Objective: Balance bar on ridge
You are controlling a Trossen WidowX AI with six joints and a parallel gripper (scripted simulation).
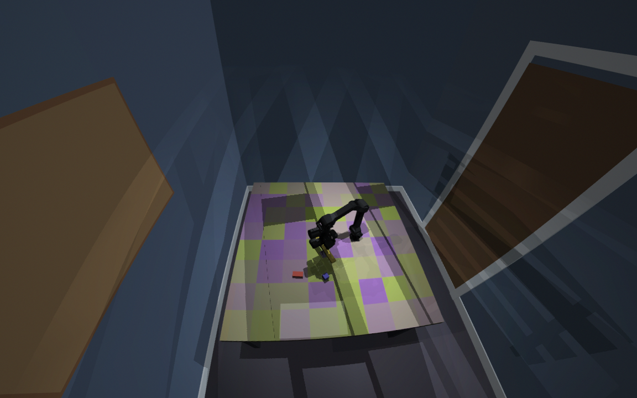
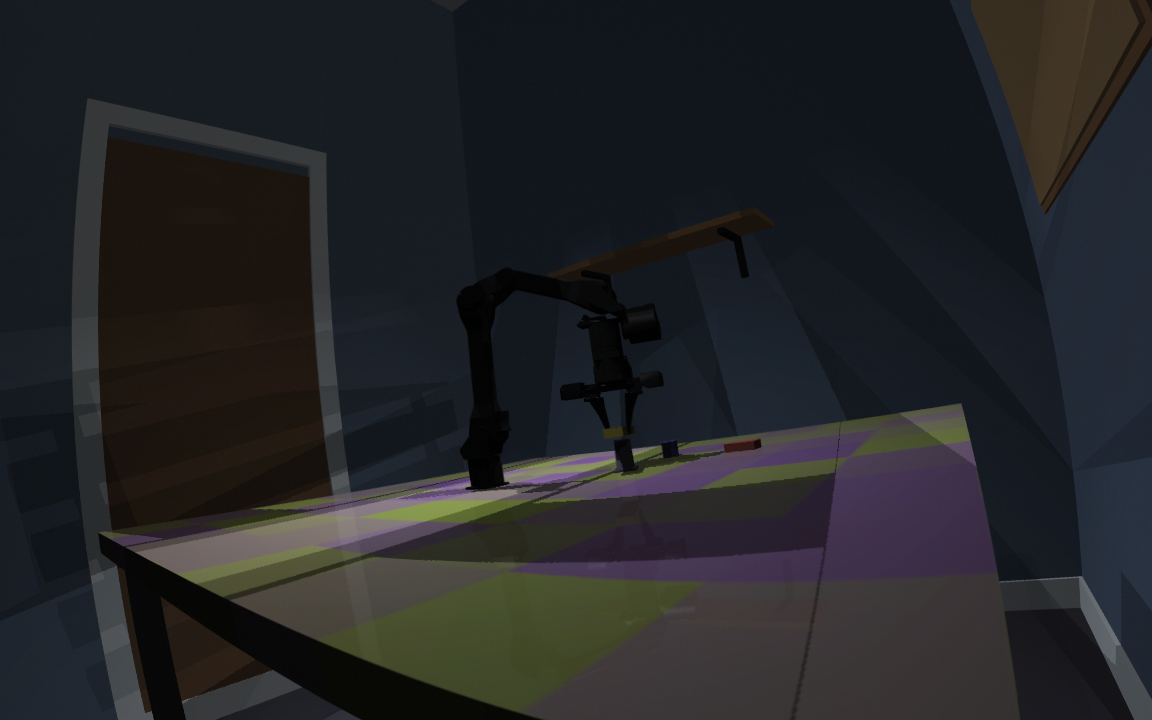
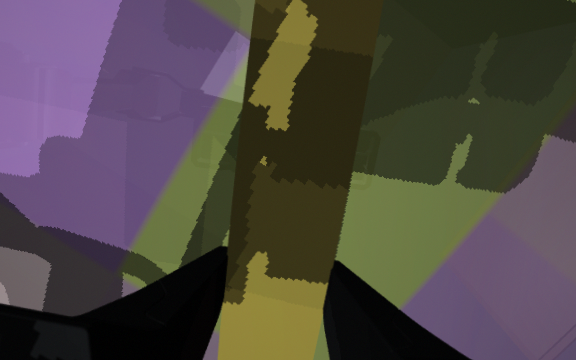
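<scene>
Now: gripper tip 20 mm to the right of the yellow bar and 10 mm past it. Also, from my gripper tip: blue block 200 mm to the left, 60 mm below, 10 mm behind; red block 170 mm to the left, 170 mm ahead, 70 mm below.
</scene>
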